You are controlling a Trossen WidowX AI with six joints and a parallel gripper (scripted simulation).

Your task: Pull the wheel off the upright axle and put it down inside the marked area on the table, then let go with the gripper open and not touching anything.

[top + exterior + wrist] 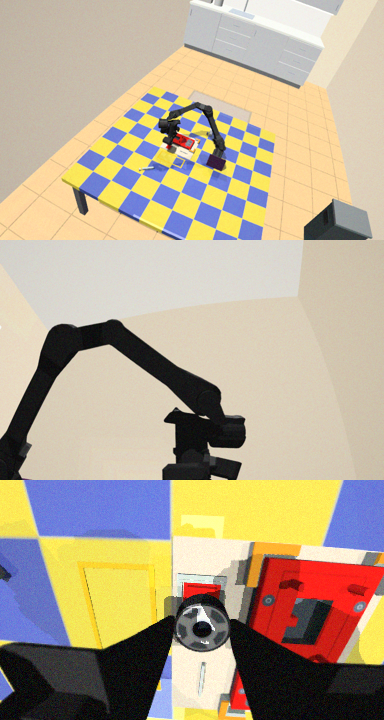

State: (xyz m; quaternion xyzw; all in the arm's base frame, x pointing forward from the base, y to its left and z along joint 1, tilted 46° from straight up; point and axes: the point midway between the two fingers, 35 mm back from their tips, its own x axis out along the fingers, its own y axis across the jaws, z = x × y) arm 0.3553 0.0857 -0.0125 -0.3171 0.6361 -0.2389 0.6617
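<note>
The silver hub lies 2 cm below my gripper tip.
</note>
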